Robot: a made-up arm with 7 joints.
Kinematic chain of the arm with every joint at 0, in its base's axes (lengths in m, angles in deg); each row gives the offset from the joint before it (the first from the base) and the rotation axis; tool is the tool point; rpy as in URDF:
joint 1: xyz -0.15 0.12 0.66 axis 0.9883 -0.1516 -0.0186
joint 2: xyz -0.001 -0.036 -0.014 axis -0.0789 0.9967 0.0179
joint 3: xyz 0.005 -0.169 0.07 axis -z
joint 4: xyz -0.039 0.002 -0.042 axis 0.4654 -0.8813 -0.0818
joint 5: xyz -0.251 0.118 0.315 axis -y
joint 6: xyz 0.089 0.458 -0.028 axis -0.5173 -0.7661 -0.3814
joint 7: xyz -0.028 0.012 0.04 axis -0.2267 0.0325 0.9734
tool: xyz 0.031 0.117 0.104 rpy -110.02 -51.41 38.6
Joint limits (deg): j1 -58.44..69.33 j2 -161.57..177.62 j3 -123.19..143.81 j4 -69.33..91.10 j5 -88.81..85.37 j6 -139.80..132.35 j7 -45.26..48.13
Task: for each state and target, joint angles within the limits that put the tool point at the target. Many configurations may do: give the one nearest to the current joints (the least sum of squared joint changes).
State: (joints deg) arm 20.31 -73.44 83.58 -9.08 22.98 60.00 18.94
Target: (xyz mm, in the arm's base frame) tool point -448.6 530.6 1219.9
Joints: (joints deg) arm -7.64 -81.72 57.96 0.89 25.89 53.60 16.36
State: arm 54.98 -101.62 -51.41 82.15 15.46 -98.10 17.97
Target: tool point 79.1 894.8 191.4
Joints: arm 69.33 -111.14 -29.23 81.29 48.57 -83.45 12.37
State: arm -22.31 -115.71 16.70 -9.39 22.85 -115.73 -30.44
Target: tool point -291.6 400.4 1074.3
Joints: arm 10.84 -94.74 28.71 -33.17 -9.33 -108.77 -45.26
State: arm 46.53 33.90 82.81 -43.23 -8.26 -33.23 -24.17
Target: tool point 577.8 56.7 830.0
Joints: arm 49.17 15.65 67.80 -30.42 -3.15 -30.64 -21.40
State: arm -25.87 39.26 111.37 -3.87 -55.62 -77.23 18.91
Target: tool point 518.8 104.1 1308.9
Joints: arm -58.44 5.26 140.53 -1.38 -13.79 -43.33 26.36
